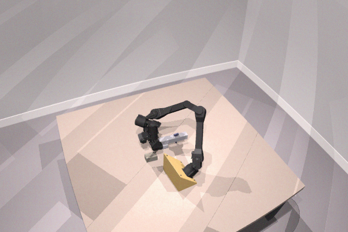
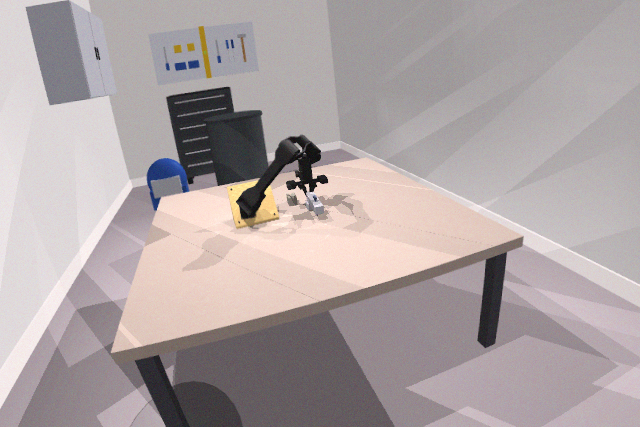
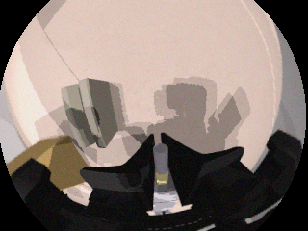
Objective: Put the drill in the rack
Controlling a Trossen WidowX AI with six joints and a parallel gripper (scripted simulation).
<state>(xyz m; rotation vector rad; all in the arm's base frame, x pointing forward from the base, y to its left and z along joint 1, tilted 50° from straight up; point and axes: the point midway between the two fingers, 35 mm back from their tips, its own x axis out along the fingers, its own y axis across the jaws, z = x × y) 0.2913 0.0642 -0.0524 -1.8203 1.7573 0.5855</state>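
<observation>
My gripper tip is 60 mm to the left of the drill and 30 mm below it. From my gripper tip the other things lie so: light grey fixture block 130 mm to the right, 20 mm above, 10 mm behind; rack 70 mm behind, 40 mm to the left; blue key 150 mm to the right, 40 mm above, 10 mm behind.
</observation>
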